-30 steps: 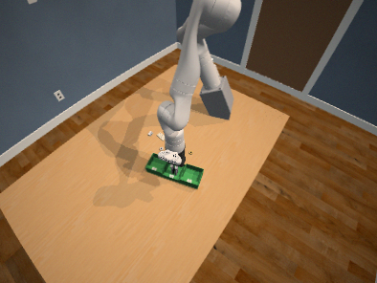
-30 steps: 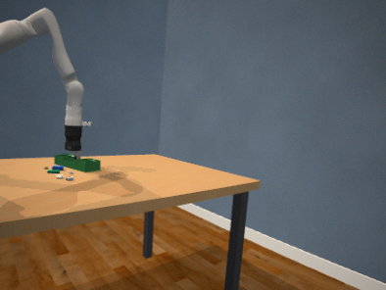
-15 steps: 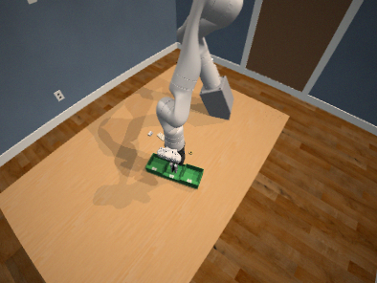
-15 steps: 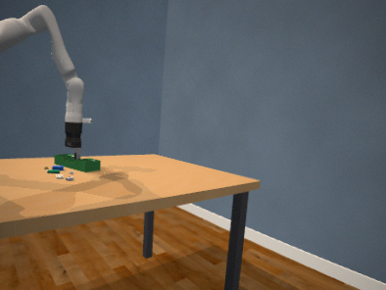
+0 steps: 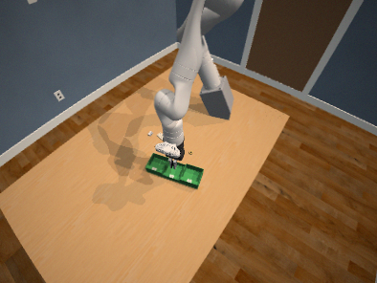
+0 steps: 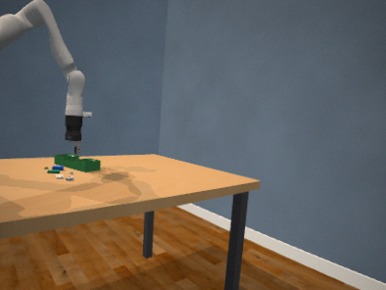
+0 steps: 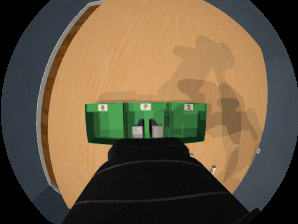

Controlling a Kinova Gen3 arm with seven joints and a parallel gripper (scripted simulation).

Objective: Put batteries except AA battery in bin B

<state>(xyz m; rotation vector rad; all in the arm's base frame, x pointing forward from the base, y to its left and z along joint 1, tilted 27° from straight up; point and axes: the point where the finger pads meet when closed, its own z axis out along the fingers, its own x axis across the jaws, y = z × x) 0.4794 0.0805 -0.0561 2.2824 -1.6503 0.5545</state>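
Now: the green three-part bin 60 mm below my hand. From my hand the other things lie so: green cylinder battery 130 mm behind, 100 mm to the right, 70 mm below; then washer-like part 70 mm behind, 140 mm to the right, 80 mm below; then blue battery 110 mm behind, 40 mm to the right, 70 mm below.
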